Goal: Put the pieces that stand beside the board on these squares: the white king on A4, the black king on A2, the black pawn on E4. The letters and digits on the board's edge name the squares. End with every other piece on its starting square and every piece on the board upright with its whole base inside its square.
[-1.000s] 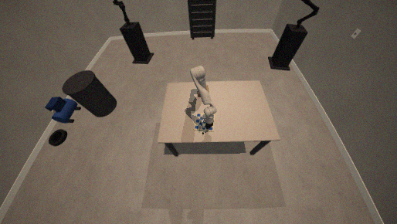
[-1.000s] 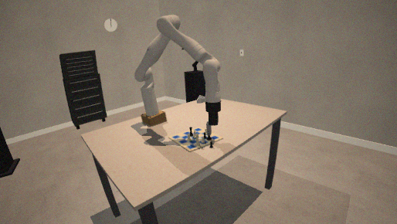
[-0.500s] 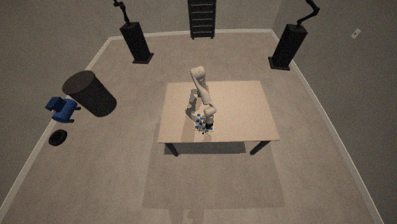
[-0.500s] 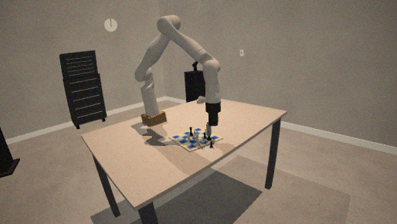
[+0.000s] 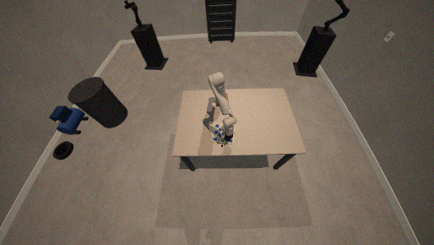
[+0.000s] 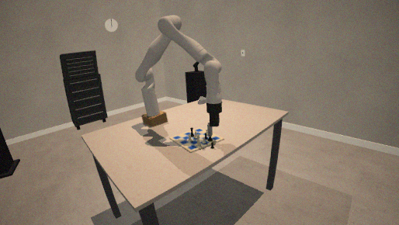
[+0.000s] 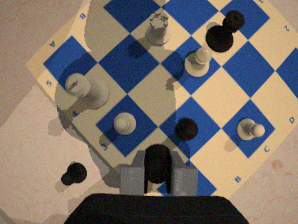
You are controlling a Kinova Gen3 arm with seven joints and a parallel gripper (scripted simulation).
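The black king lies 10 mm below my hand. Also, from my hand: white king 80 mm to the right, 20 mm below; blue-and-cream chessboard 80 mm behind, 40 mm to the right, 50 mm below.
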